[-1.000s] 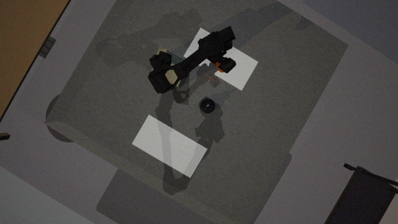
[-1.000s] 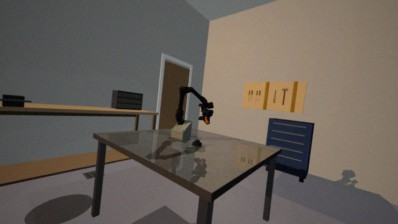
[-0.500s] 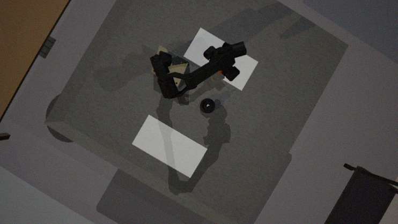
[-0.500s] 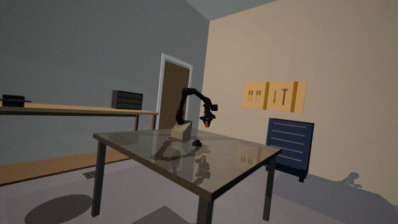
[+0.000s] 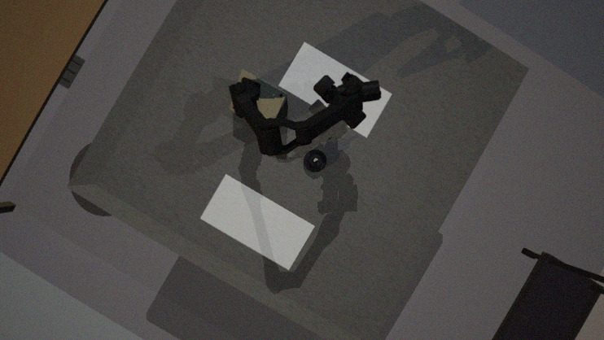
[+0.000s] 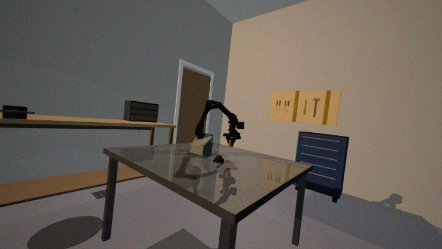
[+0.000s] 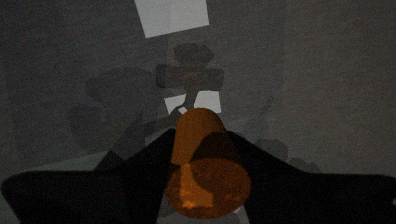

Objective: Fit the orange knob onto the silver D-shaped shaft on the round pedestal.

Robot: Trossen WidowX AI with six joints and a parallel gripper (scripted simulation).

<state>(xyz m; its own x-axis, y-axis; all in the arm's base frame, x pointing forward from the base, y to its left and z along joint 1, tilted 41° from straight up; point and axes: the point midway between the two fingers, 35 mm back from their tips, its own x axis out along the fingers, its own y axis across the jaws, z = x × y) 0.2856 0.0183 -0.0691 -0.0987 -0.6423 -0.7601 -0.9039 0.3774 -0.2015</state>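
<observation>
The dark round pedestal lies 190 mm to the right of my gripper tip and 80 mm below it. From my gripper tip the other things lie so: orange knob: 30 mm above.
</observation>
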